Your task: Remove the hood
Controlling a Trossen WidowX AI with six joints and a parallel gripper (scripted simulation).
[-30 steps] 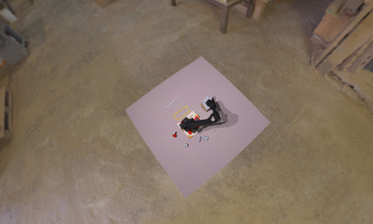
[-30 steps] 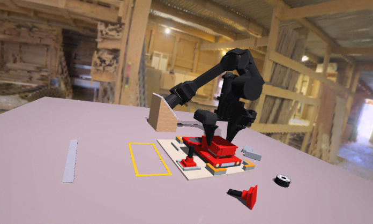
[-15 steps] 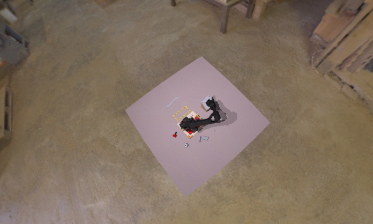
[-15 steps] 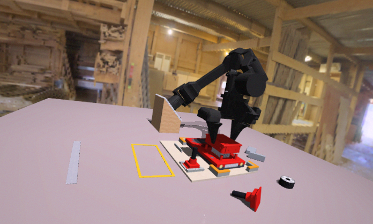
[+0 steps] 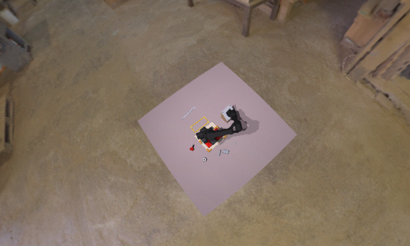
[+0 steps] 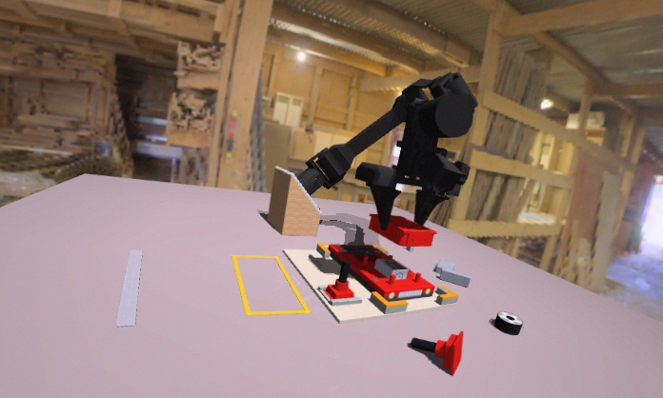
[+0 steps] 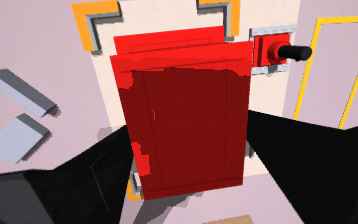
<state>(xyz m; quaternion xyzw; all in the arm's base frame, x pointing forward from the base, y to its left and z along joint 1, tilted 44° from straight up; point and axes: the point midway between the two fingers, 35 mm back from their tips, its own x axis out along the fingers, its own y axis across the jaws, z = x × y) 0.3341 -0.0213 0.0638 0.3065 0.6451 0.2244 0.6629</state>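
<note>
Now: the fixture board 9 cm below my gripper tip, 3 cm behind it and 1 cm to the right of it. From my gripper tip the other things lie so: hood right at my gripper tip; then black wheel 18 cm ahead, 10 cm to the left, 9 cm below; then grey strip 39 cm to the right, 10 cm below, 8 cm behind.
</note>
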